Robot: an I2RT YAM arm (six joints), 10 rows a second.
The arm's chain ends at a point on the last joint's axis. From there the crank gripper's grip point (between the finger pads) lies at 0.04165 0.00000 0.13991 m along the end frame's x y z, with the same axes.
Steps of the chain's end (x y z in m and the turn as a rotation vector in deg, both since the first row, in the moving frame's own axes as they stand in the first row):
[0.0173, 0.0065, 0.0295, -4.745, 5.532, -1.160]
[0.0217, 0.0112, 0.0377, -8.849, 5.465, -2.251]
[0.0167, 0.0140, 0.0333, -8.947, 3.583, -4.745]
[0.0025, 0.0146, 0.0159, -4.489, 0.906, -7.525]
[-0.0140, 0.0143, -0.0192, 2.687, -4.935, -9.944]
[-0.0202, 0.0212, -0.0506, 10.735, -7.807, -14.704]
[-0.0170, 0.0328, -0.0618, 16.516, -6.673, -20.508]
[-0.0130, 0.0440, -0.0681, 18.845, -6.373, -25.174]
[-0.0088, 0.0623, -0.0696, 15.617, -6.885, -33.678]
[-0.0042, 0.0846, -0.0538, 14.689, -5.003, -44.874]
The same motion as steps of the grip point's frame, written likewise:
[0.0307, 0.0169, 0.0244, -4.745, 5.532, -1.160]
[0.0352, 0.0305, 0.0316, -8.849, 5.465, -2.251]
[0.0261, 0.0317, 0.0290, -8.947, 3.583, -4.745]
[0.0051, 0.0199, 0.0150, -4.489, 0.906, -7.525]
[-0.0273, 0.0016, -0.0165, 2.687, -4.935, -9.944]
[-0.0440, -0.0131, -0.0497, 10.735, -7.807, -14.704]
[-0.0427, -0.0182, -0.0659, 16.516, -6.673, -20.508]
[-0.0418, -0.0144, -0.0749, 18.845, -6.373, -25.174]
[-0.0425, 0.0082, -0.0742, 15.617, -6.885, -33.678]
[-0.0405, 0.0278, -0.0594, 14.689, -5.003, -44.874]

